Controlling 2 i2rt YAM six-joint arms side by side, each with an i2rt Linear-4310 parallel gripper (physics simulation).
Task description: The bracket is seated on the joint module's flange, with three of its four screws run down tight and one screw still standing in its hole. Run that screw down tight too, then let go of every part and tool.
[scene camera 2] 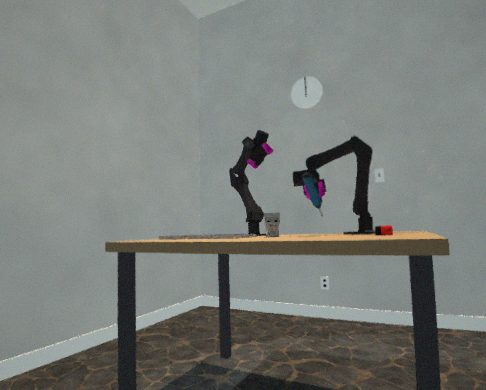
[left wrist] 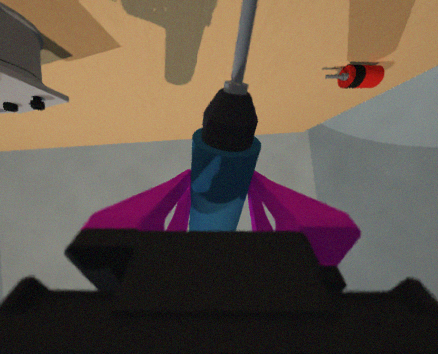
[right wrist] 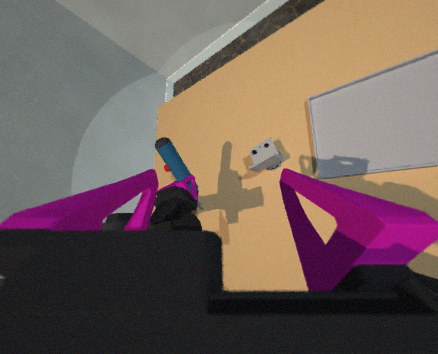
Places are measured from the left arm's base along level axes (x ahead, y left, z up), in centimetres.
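Where they show: left gripper, fingertip midpoint: (scene camera 2: 314,198) (left wrist: 219,176) (right wrist: 187,178); right gripper, fingertip midpoint: (scene camera 2: 261,160) (right wrist: 219,176); left arm's base at its link origin: (scene camera 2: 366,233).
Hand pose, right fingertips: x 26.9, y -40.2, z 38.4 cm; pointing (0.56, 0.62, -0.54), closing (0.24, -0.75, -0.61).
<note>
Things, the pixels of their top centre, and the offset from my right fingertips. "*": a spot on its surface instead.
- bracket at a spot on its surface: (left wrist: 22,82) * dx +6.0, dy +15.3, dz -31.8 cm
- pale flat tray at a spot on its surface: (right wrist: 380,115) * dx +21.0, dy -8.4, dz -38.0 cm
The joint module with the grey bracket on it (scene camera 2: 272,225) (right wrist: 266,155) stands upright on the table; part of the bracket (left wrist: 22,82) shows at the left edge of the left wrist view. The screws cannot be made out. My left gripper (scene camera 2: 314,190) (left wrist: 219,176) is shut on the blue screwdriver (scene camera 2: 312,189) (left wrist: 217,172) (right wrist: 172,159), held in the air to the right of the module in the scene view, with its shaft slanting down. My right gripper (scene camera 2: 260,156) (right wrist: 219,176) is open and empty, high above the table.
A red and black cylindrical part with thin prongs (scene camera 2: 384,230) (left wrist: 367,76) lies near the left arm's base. A pale flat tray (right wrist: 380,115) lies on the wooden table (scene camera 2: 280,247) (right wrist: 240,105), to the right of the module in the right wrist view.
</note>
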